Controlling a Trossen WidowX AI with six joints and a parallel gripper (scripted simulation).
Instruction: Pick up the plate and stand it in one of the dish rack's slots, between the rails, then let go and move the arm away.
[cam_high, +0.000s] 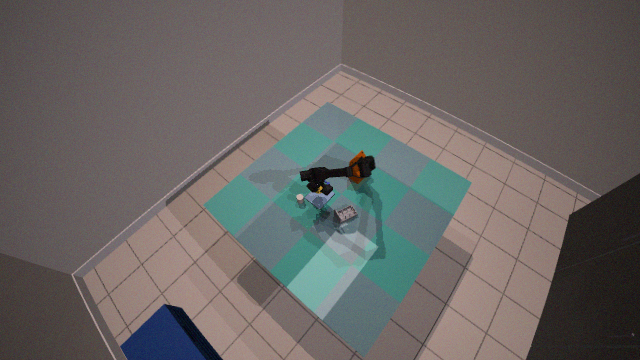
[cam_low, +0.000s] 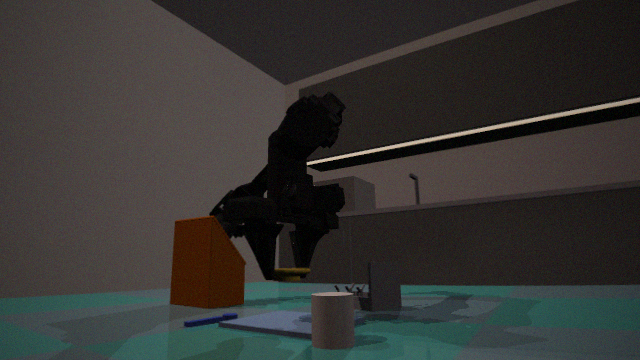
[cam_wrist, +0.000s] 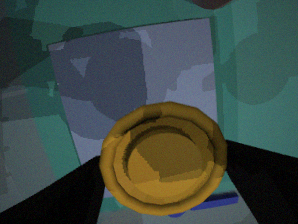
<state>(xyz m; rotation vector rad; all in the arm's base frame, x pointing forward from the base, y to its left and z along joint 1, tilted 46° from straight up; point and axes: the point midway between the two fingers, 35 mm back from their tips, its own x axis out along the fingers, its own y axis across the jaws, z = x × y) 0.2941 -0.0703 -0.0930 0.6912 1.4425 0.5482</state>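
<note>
Now: the grey dish rack 1 cm ahead of my gripper tip, 22 cm to the left of it and 4 cm below it. Round my gripper tip: yellow plate (1 cm above); beige cup (11 cm ahead, 7 cm to the right, 4 cm below).
</note>
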